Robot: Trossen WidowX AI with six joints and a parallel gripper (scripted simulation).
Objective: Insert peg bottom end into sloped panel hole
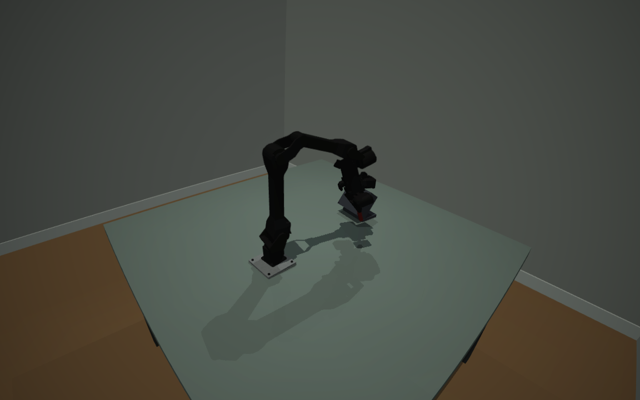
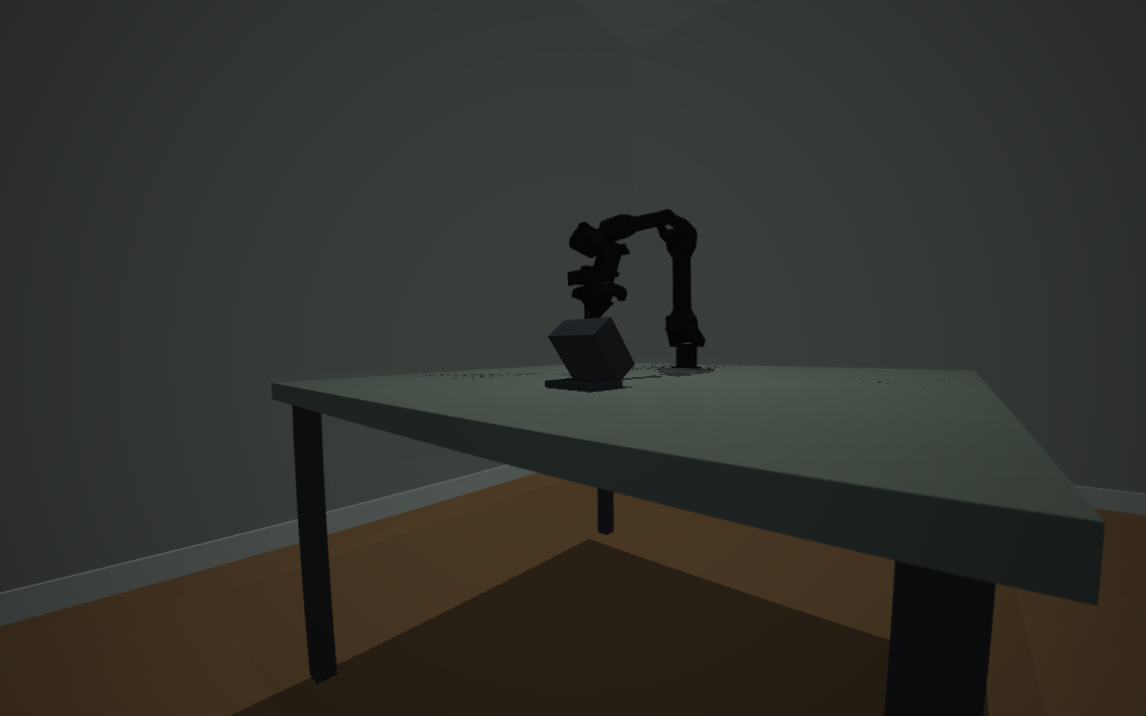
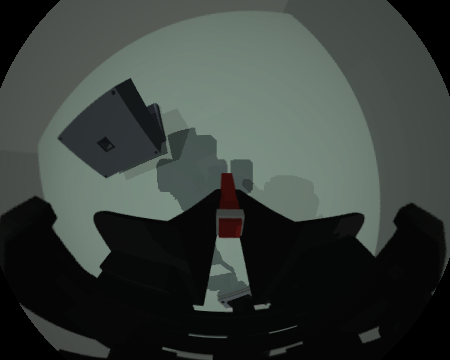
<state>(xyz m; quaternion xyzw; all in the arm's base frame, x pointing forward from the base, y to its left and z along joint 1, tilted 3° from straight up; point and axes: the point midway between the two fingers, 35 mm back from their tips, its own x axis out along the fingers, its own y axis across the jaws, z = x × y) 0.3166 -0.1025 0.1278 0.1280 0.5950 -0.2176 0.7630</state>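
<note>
My gripper tip is now 150 mm short of the sloped panel, 120 mm to the right of it and 50 mm above it. From my gripper tip the other things lie so: red peg: 20 mm above.
</note>
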